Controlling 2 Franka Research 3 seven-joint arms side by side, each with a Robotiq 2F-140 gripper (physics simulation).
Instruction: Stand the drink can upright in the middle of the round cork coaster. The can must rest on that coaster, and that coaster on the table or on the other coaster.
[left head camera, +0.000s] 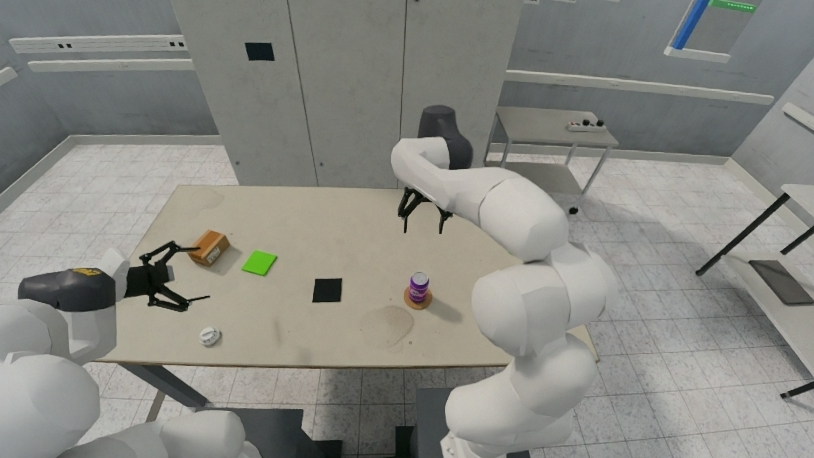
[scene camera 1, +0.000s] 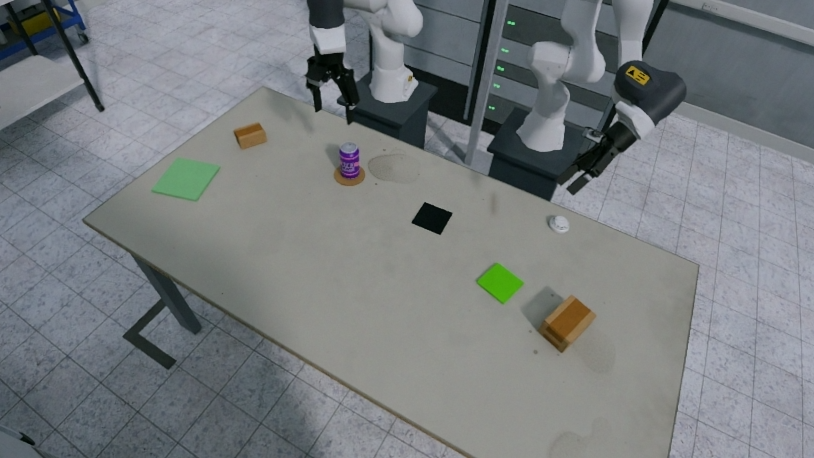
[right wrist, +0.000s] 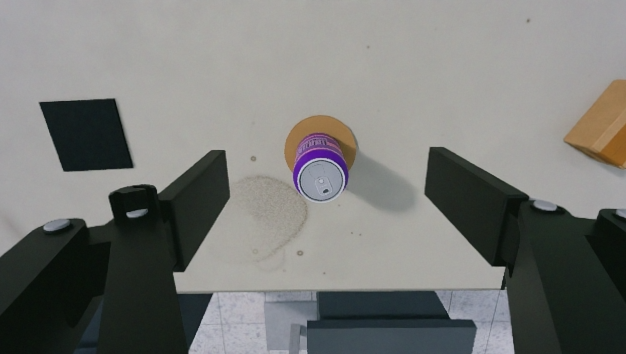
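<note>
A purple drink can (left head camera: 418, 287) (scene camera 1: 349, 160) (right wrist: 320, 172) stands upright on the round cork coaster (left head camera: 420, 305) (scene camera 1: 349, 181) (right wrist: 320, 123), about at its middle; the can hides part of the coaster. The coaster lies flat on the table. My right gripper (left head camera: 422, 231) (scene camera 1: 334, 116) (right wrist: 327, 172) is open and empty, above the can and apart from it. My left gripper (left head camera: 203, 272) (scene camera 1: 567, 186) is open and empty, far from the can, over the left part of the table in the left head camera.
A flat black square (left head camera: 327, 290) (scene camera 1: 432, 218) (right wrist: 87, 135), a bright green square (left head camera: 259, 262) (scene camera 1: 499, 282), a brown box (left head camera: 209, 248) (scene camera 1: 568, 322) and a white round object (left head camera: 209, 336) (scene camera 1: 558, 223) lie on the table. A pale green square (scene camera 1: 186, 178) and a smaller brown block (scene camera 1: 249, 136) (right wrist: 600, 125) lie beyond the can.
</note>
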